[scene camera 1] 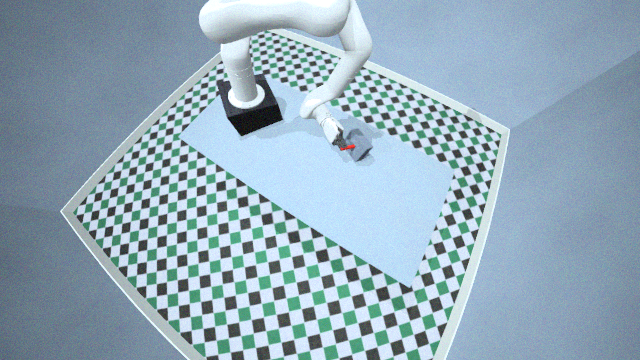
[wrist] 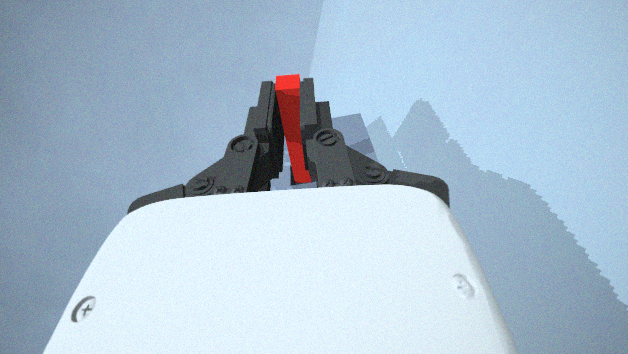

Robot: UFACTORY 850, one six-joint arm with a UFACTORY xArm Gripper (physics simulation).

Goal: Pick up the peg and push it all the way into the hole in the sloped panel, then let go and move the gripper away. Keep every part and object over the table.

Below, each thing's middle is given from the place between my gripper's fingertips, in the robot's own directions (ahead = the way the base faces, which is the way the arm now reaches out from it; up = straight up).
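My hand is 2 cm to the right of the red peg (wrist: pixel 287 87), 1 cm above it and 1 cm short of it.
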